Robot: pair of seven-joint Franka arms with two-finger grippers.
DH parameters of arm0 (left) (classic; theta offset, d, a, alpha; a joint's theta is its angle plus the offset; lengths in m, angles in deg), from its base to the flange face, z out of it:
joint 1: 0 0.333 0 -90
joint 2: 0 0 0 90
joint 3: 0 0.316 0.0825 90
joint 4: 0 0 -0.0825 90
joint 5: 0 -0.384 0 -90
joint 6: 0 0 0.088 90
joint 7: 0 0.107 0 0
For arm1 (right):
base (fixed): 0 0 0 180
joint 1: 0 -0.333 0 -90
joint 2: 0 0 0 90
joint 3: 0 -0.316 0.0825 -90
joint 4: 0 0 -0.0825 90
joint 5: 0 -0.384 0 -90
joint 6: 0 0 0.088 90
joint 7: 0 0.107 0 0
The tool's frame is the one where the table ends.
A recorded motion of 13 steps. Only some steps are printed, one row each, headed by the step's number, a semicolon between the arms.
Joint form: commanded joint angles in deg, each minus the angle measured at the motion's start. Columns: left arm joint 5, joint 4, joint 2, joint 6, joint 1, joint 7, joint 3; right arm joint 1, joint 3, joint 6, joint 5, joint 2, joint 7, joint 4.
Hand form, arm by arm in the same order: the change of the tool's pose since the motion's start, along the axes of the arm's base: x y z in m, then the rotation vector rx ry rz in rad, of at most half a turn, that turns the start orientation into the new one. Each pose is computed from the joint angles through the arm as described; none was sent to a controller.
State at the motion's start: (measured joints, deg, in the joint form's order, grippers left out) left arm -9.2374 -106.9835 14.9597 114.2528 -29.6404 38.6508 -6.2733; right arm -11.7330 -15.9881 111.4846 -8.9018 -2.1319 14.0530 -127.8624
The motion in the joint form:
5: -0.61 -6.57 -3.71 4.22 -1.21 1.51 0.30; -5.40 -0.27 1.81 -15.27 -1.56 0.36 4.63
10: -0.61 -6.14 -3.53 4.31 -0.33 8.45 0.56; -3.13 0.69 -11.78 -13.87 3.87 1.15 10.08
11: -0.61 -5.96 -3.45 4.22 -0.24 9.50 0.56; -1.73 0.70 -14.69 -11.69 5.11 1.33 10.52
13: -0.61 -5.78 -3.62 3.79 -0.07 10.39 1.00; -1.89 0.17 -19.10 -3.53 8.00 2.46 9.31
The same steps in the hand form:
5: -0.0254 0.0040 -0.0069 -0.0057 -0.0198 -0.0591; -0.0076 0.0711 0.0257 0.2213 0.0371 -0.0813
10: -0.0169 0.0121 -0.0054 -0.0106 -0.0047 -0.1587; -0.0058 0.0503 0.1008 0.2000 0.0694 -0.0602
11: -0.0158 0.0125 -0.0049 -0.0110 -0.0019 -0.1749; -0.0051 0.0355 0.1111 0.1612 0.0701 -0.0563
13: -0.0123 0.0177 -0.0024 -0.0084 0.0007 -0.1788; -0.0221 0.0212 0.1185 0.0095 0.0491 0.0094

